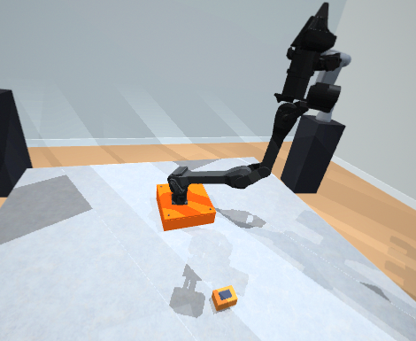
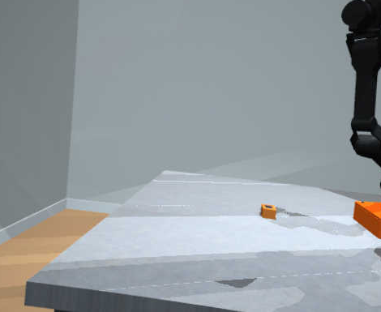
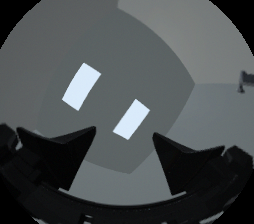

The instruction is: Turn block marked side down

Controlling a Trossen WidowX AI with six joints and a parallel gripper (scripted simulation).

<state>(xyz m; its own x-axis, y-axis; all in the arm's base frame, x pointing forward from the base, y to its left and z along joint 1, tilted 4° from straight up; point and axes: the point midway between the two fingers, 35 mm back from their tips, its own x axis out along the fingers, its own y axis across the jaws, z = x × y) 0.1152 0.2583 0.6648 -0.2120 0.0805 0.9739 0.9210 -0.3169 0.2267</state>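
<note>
Now: gripper tip 220 mm short of the orange block, 160 mm to the left of it and 730 mm above it.
</note>
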